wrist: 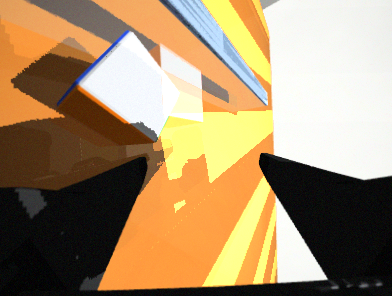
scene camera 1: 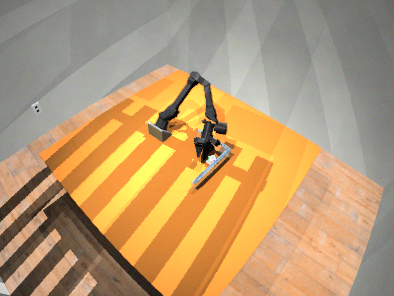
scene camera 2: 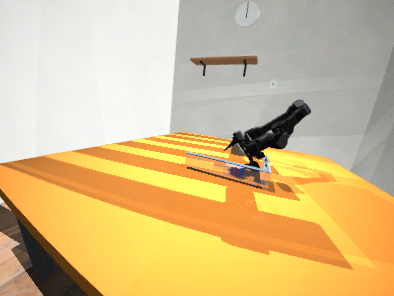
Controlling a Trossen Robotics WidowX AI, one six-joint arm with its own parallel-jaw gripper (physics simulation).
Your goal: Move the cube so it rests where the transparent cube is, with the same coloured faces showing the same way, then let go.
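Seen in the pictures: gripper, between the fingertips: (wrist: 203,160) (scene camera 1: 201,158) (scene camera 2: 228,160); arm's base, origin of its link: (scene camera 1: 159,127) (scene camera 2: 239,143).
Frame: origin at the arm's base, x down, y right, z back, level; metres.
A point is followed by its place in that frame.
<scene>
The cube (wrist: 122,85) (scene camera 2: 240,172) (scene camera 1: 211,159) rests on the table; in the wrist view it has a white top, a blue edge at upper left and an orange side at lower left. The transparent cube (wrist: 186,87) {x 0.022, y -0.001, z -0.381 m} shows in the wrist view as a pale see-through shape right of the cube, overlapping its right corner and turned differently. My gripper (wrist: 203,160) {x 0.023, y 0.014, z -0.329 m} (scene camera 1: 202,159) {x 0.023, y 0.014, z -0.329 m} (scene camera 2: 236,154) is open, with nothing between its fingers. In the wrist view the left fingertip is below the cube's lower corner and the right fingertip is well to the right.
A clear panel with a light-blue top bar (scene camera 1: 202,176) {x 0.004, y 0.114, z -0.413 m} (scene camera 2: 215,160) {x 0.005, y 0.051, z -0.418 m} (wrist: 220,42) {x 0.002, y 0.013, z -0.409 m} stands close beside the cube, on the far side from my gripper in scene camera 1. The orange table (scene camera 1: 165,220) {x 0.061, y 0.402, z -0.416 m} (scene camera 2: 165,240) {x 0.062, y 0.050, z -0.746 m} carries striped shadows. The arm's base plate (scene camera 1: 159,132) {x -0.012, y 0.040, z -0.040 m} is behind.
</scene>
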